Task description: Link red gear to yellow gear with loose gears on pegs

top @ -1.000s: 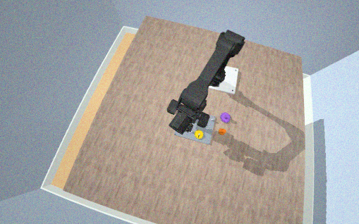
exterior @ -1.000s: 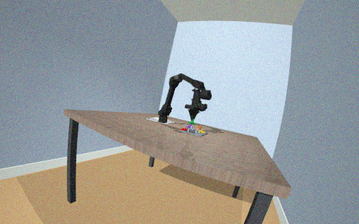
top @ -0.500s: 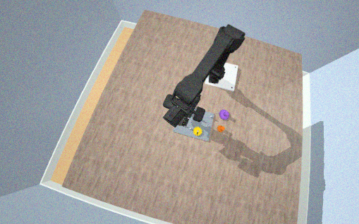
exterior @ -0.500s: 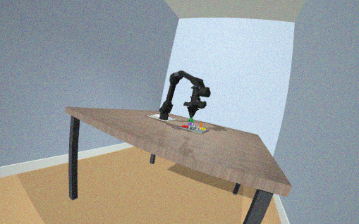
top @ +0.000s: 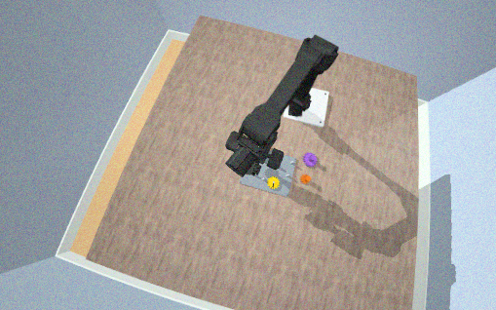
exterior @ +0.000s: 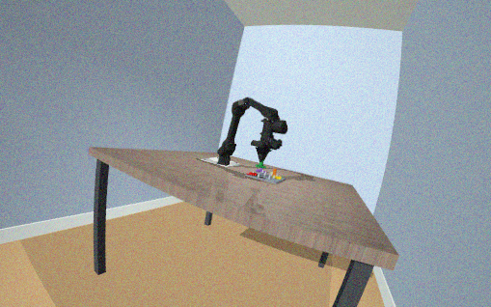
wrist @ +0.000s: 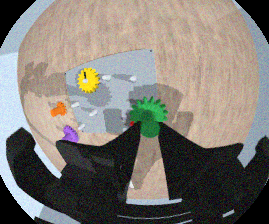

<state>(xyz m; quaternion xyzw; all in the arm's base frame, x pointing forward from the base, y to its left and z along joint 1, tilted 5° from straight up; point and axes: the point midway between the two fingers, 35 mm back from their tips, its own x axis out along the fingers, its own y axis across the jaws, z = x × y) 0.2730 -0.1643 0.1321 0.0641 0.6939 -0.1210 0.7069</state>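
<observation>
Right now the red gear is 7 cm below my gripper tip, 4 cm behind it and 2 cm to the left of it. The rest, counted from my gripper tip: green gear: 1 cm below; yellow gear: 10 cm to the left, 8 cm ahead, 7 cm below; orange gear: 24 cm to the left, 7 cm below, 5 cm ahead.
</observation>
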